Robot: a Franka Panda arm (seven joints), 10 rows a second.
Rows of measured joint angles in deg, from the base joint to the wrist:
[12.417, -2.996, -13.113, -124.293, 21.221, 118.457, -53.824]
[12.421, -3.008, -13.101, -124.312, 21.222, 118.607, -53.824]
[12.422, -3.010, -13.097, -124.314, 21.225, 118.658, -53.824]
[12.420, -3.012, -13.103, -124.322, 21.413, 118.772, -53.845]
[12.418, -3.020, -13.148, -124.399, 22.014, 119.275, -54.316]
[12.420, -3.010, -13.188, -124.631, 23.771, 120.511, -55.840]
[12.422, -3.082, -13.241, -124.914, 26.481, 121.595, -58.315]
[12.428, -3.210, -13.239, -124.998, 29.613, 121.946, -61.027]
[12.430, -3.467, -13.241, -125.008, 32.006, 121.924, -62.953]
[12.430, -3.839, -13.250, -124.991, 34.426, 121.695, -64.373]
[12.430, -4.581, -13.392, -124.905, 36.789, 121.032, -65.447]
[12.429, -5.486, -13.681, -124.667, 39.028, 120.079, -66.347]
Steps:
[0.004, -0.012, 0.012, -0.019, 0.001, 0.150, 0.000]
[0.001, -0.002, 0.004, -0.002, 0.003, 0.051, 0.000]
[-0.002, -0.002, -0.006, -0.008, 0.188, 0.114, -0.021]
[-0.002, -0.008, -0.045, -0.077, 0.601, 0.503, -0.471]
[0.002, 0.010, -0.040, -0.232, 1.757, 1.236, -1.524]
[0.002, -0.072, -0.053, -0.283, 2.710, 1.084, -2.475]
[0.006, -0.128, 0.002, -0.084, 3.132, 0.351, -2.712]
[0.002, -0.257, -0.002, -0.010, 2.393, -0.022, -1.926]
[0.000, -0.372, -0.009, 0.017, 2.420, -0.229, -1.420]
[0.000, -0.742, -0.142, 0.086, 2.363, -0.663, -1.074]
[-0.001, -0.905, -0.289, 0.238, 2.239, -0.953, -0.900]

